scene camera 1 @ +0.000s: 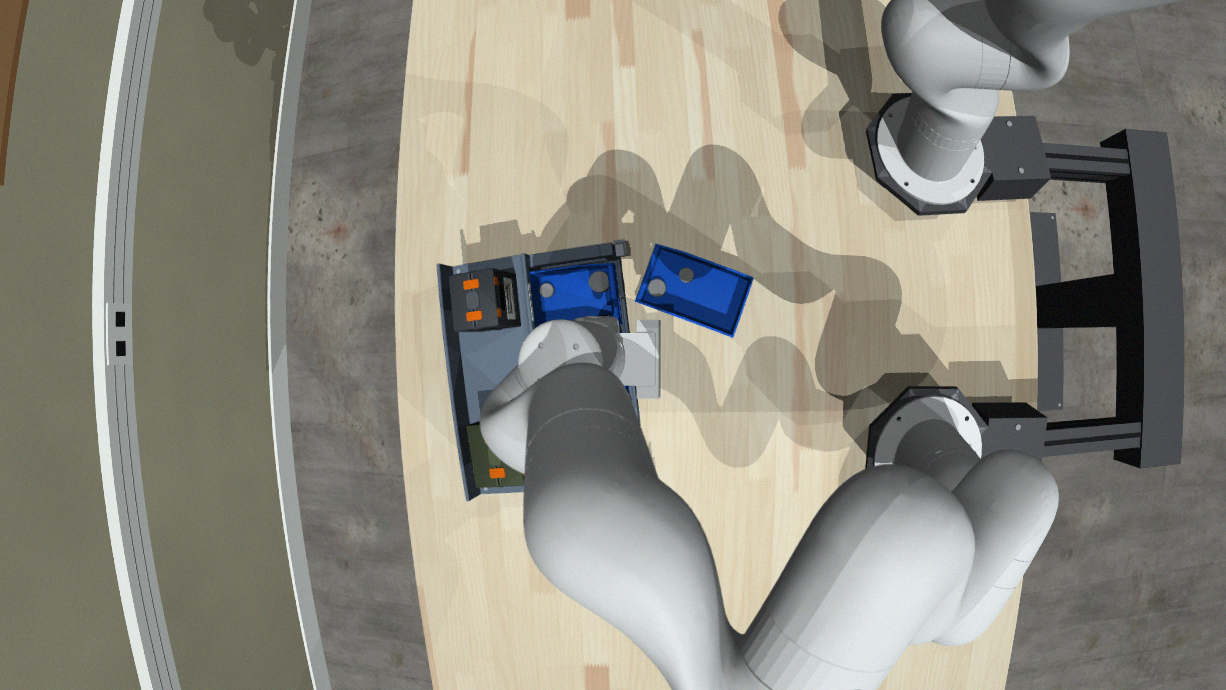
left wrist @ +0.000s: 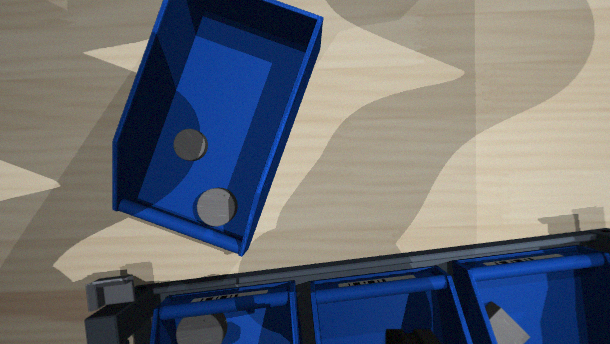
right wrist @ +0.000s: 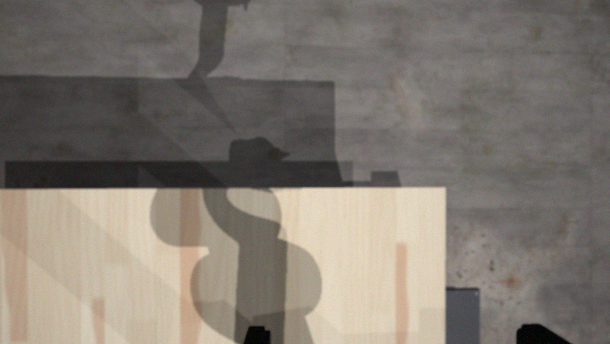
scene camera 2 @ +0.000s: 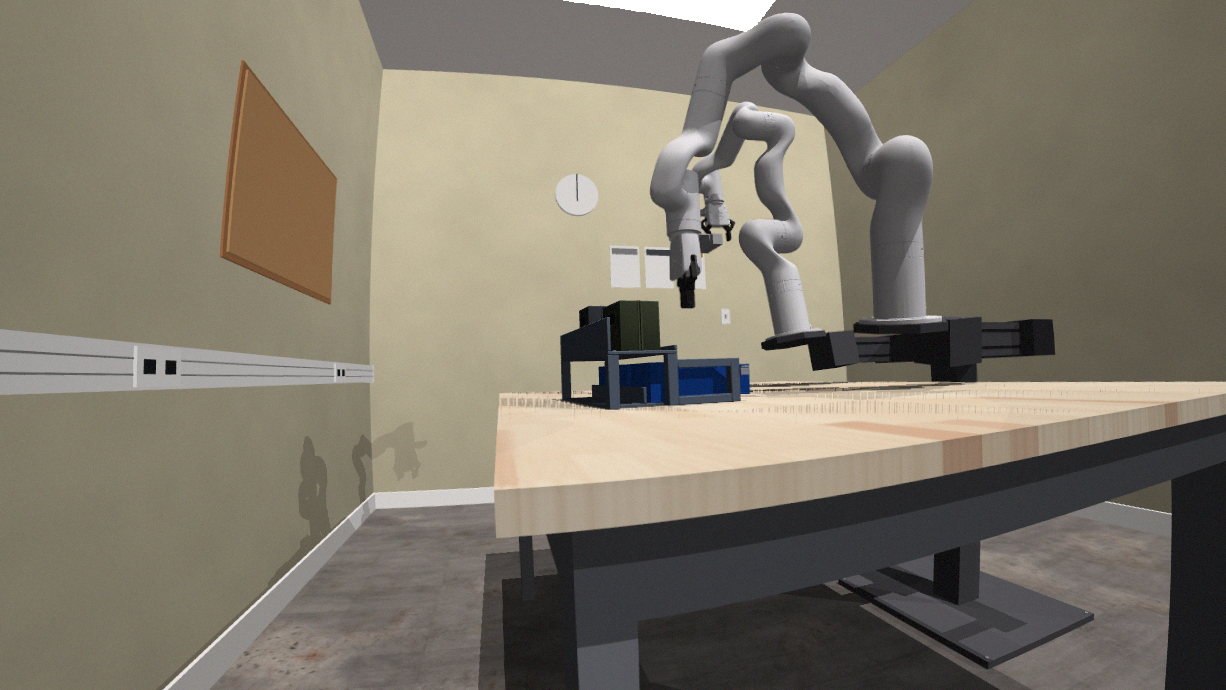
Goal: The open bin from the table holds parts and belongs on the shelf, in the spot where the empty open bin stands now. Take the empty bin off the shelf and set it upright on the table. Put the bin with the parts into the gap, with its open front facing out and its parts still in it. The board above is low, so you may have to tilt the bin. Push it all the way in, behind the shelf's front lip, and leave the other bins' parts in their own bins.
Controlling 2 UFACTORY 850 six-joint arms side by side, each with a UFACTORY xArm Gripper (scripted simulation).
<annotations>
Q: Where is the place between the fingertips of my right gripper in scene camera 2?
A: At 719,240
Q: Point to a grey shelf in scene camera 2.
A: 592,342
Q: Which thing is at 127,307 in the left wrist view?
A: A grey shelf.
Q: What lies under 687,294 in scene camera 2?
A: My left gripper.
</annotations>
